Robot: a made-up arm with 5 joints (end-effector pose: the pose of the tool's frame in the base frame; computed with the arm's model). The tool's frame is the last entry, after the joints.
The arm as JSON. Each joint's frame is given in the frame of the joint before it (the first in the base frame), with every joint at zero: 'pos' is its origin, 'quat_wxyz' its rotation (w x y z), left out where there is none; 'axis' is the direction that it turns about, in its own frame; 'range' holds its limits. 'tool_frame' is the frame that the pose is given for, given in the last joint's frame.
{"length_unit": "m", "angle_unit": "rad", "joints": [
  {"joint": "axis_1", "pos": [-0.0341, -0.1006, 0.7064], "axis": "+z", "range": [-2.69, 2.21]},
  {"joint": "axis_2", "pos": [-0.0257, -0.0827, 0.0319], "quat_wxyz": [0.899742, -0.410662, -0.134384, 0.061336], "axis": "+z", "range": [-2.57, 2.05]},
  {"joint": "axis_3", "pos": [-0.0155, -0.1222, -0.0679], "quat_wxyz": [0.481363, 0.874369, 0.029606, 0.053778], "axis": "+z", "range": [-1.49, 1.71]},
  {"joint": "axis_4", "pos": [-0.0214, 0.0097, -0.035], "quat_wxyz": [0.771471, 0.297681, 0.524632, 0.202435], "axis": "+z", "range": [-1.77, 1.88]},
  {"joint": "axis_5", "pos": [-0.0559, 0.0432, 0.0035], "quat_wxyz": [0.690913, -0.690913, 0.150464, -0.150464], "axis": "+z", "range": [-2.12, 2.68]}
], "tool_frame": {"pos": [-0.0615, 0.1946, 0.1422], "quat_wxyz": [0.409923, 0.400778, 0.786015, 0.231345]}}
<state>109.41 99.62 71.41 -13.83 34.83</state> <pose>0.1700 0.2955 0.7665 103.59 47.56 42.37</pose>
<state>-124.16 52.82 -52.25 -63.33 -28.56</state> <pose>0.0264 -0.1312 0.9245 -159.05 -73.03 93.55</pose>
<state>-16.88 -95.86 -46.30 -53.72 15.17</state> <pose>-0.3577 -0.0431 0.8612 131.02 19.58 139.01</pose>
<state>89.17 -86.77 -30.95 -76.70 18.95</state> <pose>-0.0628 -0.3713 0.8871 158.27 9.52 -105.61</pose>
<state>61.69 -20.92 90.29 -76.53 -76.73</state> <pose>-0.0591 -0.1377 0.6384 20.95 20.62 64.24</pose>
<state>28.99 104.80 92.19 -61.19 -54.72</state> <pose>0.0253 -0.3592 0.8253 130.57 43.20 -117.45</pose>
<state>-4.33 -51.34 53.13 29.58 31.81</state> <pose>-0.2107 -0.4757 0.5032 -106.13 38.38 -27.36</pose>
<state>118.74 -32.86 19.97 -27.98 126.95</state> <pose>0.3251 -0.0736 0.9846 142.30 -11.77 64.58</pose>
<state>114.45 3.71 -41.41 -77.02 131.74</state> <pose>-0.0553 0.1550 0.8061 27.91 7.90 71.46</pose>
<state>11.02 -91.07 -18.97 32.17 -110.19</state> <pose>-0.2687 -0.2655 0.8121 94.11 -52.08 56.99</pose>
